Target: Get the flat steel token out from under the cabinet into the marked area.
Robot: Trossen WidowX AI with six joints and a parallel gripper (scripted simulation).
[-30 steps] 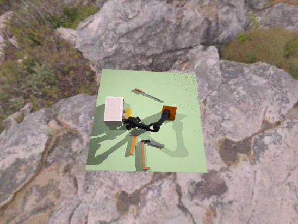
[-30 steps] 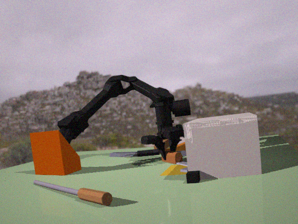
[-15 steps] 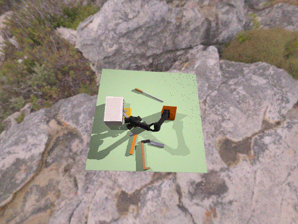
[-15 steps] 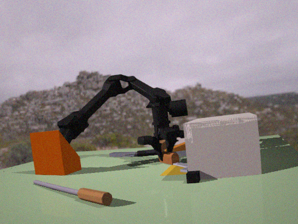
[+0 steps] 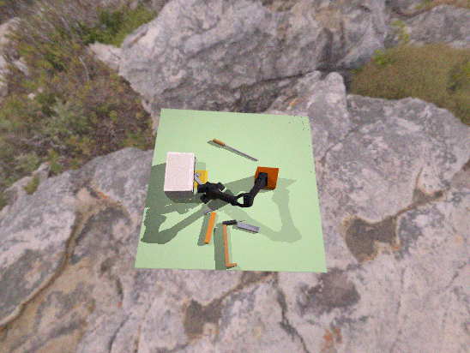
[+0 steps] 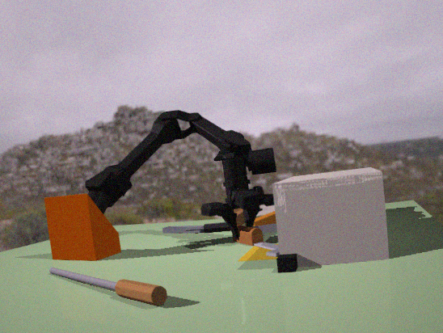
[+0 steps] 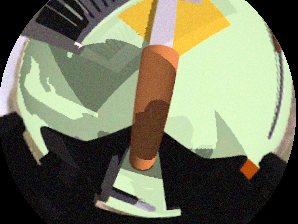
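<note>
My gripper tip is 280 mm past the grey bar and 200 mm to the right of it. Round my gripper tip: grey token: 140 mm ahead, 170 mm to the right; then orange bar: 20 mm behind, 230 mm to the left, 10 mm above.
</note>
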